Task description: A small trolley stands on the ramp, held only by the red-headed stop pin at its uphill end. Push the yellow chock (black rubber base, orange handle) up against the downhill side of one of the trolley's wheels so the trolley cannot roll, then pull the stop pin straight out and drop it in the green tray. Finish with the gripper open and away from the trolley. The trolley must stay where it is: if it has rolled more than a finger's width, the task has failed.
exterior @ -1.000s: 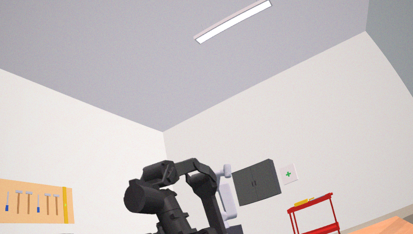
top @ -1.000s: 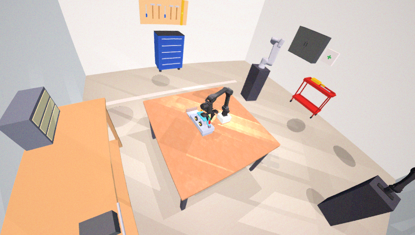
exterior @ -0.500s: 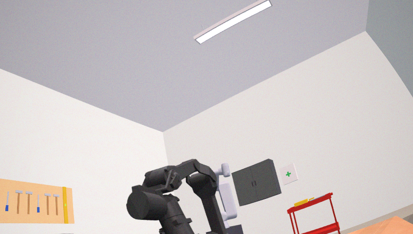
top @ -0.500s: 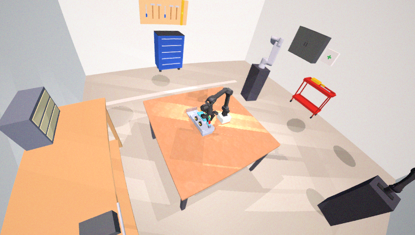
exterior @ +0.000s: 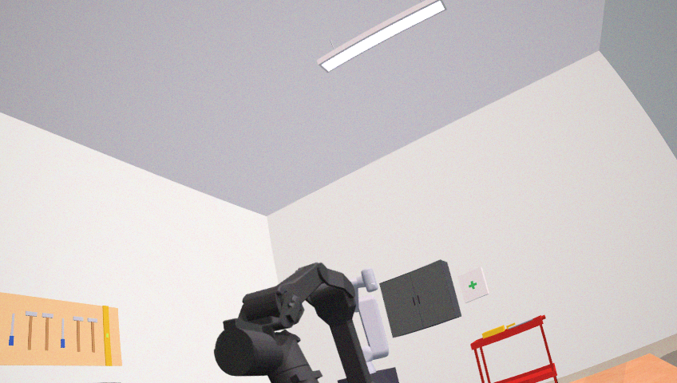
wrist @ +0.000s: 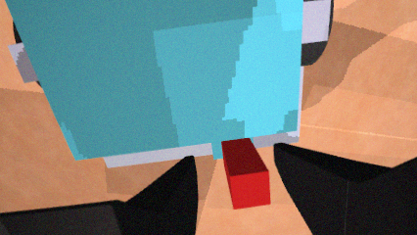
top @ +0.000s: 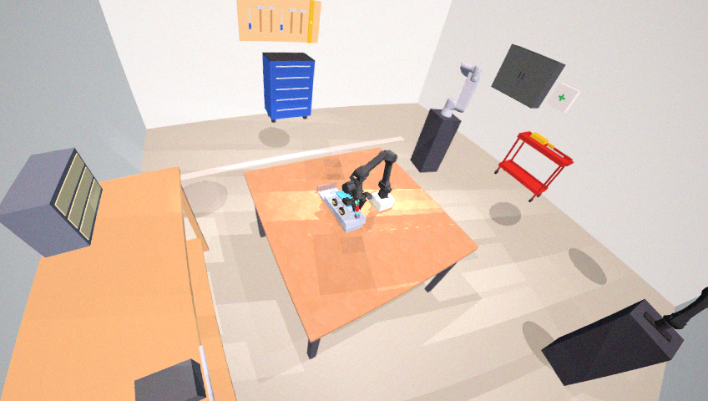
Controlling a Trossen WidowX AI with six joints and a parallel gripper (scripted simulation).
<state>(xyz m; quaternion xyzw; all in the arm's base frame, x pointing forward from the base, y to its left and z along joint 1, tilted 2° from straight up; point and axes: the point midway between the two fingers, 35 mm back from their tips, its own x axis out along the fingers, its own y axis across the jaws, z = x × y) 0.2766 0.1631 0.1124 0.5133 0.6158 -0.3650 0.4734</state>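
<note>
Right now the green tray is 210 mm to the right of my gripper tip, 150 mm below it and 70 mm behind it. From my gripper tip the other things lie so: red-headed stop pin: 10 mm below; trolley: 100 mm to the right, 40 mm ahead, 30 mm below; grey ramp: 100 mm to the right, 90 mm below, 40 mm ahead.
</note>
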